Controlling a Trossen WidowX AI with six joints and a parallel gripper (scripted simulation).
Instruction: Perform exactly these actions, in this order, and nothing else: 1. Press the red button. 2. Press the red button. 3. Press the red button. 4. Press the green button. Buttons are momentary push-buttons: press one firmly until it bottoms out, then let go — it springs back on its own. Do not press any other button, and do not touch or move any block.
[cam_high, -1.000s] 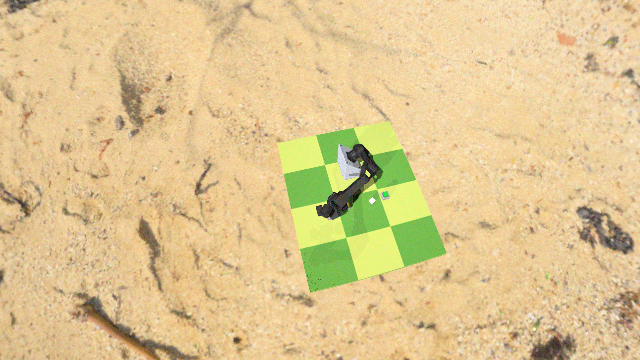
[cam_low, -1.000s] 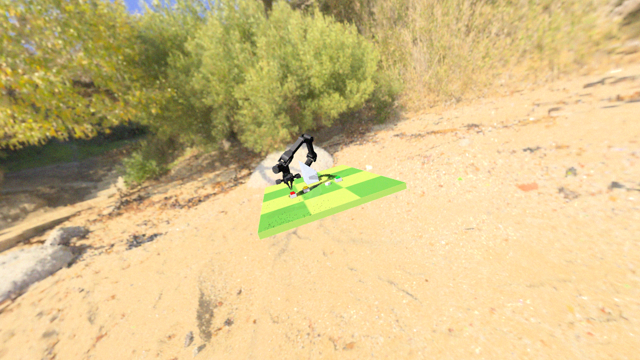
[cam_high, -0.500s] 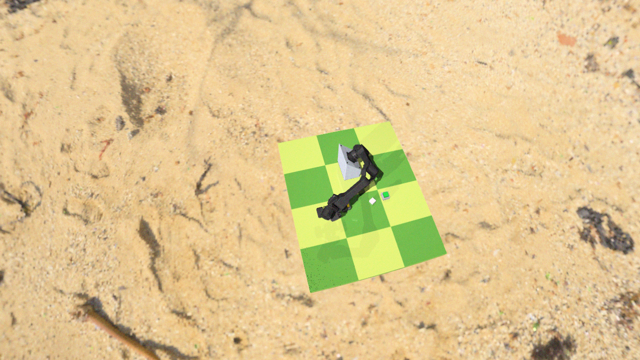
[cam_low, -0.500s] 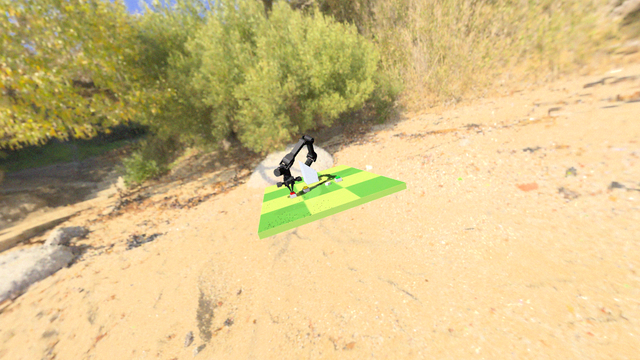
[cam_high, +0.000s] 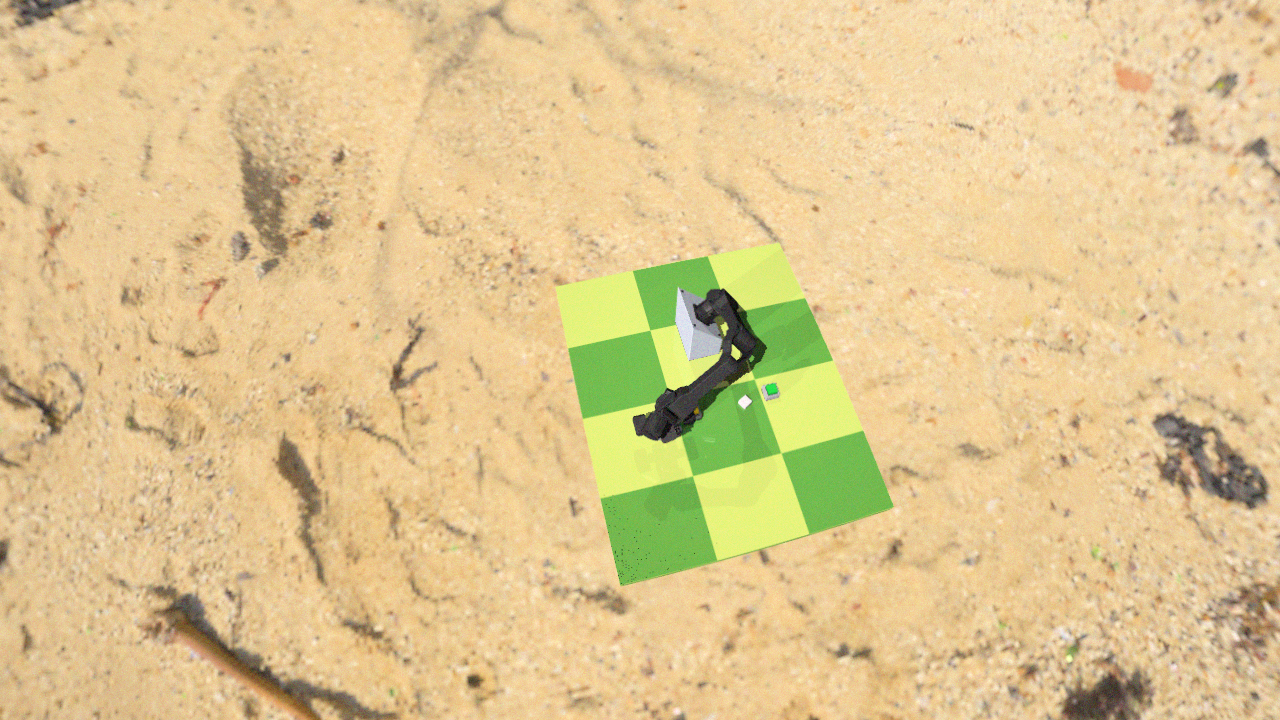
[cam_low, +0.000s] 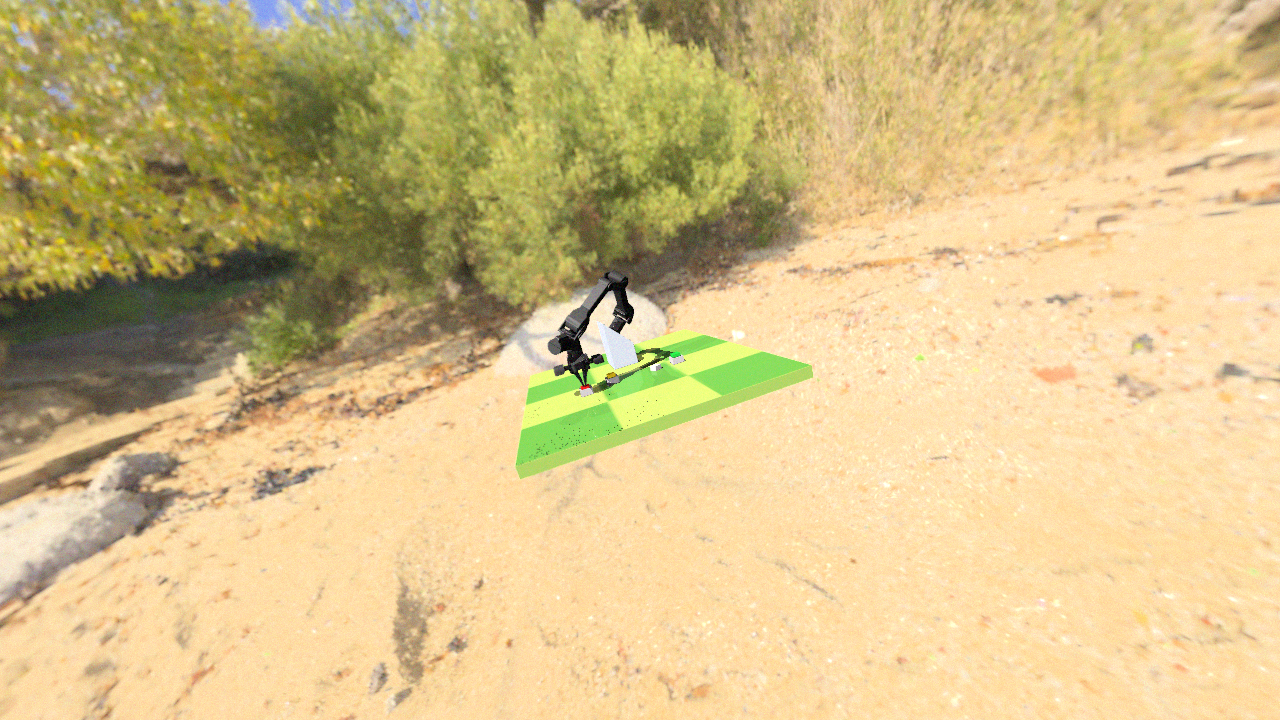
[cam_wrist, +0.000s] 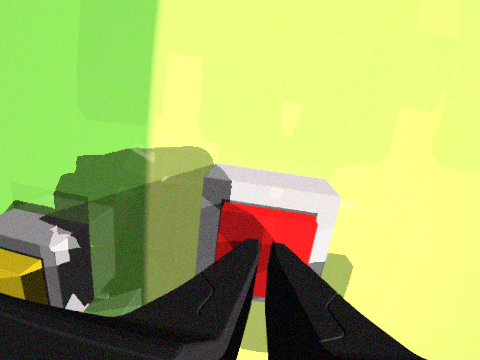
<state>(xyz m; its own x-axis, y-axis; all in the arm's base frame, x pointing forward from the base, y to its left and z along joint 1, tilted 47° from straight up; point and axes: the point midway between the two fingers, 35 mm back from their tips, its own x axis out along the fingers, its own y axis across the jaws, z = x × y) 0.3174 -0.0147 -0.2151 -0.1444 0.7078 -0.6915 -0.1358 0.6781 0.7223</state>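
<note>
Now: gripper tip 10 mm above the red button. From my gripper tip the other things lie so: yellow button: 60 mm behind, 100 mm to the left; then green button: 100 mm behind, 380 mm to the left; then small white block: 70 mm behind, 280 mm to the left, 20 mm below.
</note>
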